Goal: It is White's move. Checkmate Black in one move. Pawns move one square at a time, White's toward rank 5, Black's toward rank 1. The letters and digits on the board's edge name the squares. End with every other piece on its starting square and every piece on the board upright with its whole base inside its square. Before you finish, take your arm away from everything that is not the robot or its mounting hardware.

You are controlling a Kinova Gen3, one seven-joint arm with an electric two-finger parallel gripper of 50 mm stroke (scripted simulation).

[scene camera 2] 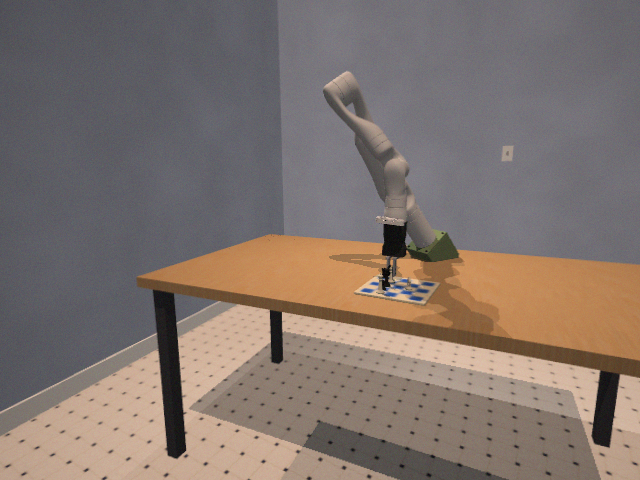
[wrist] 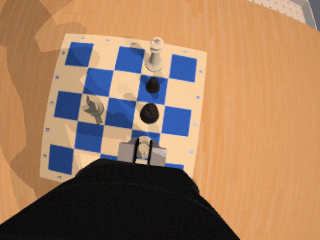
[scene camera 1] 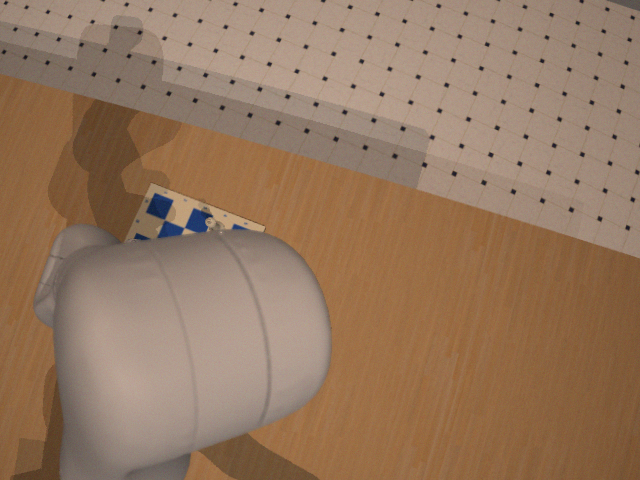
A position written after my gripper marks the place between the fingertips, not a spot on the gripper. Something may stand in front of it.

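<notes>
My gripper (scene camera 2: 391, 275) is visible in scene camera 2, and you'd see my gripper (wrist: 143, 148) in the wrist view too. There's also a blue-and-cream chessboard (scene camera 1: 163, 213). Scene camera 2 shows the blue-and-cream chessboard (scene camera 2: 422, 291) as well, and the wrist view shows the blue-and-cream chessboard (wrist: 112, 70) too.
</notes>
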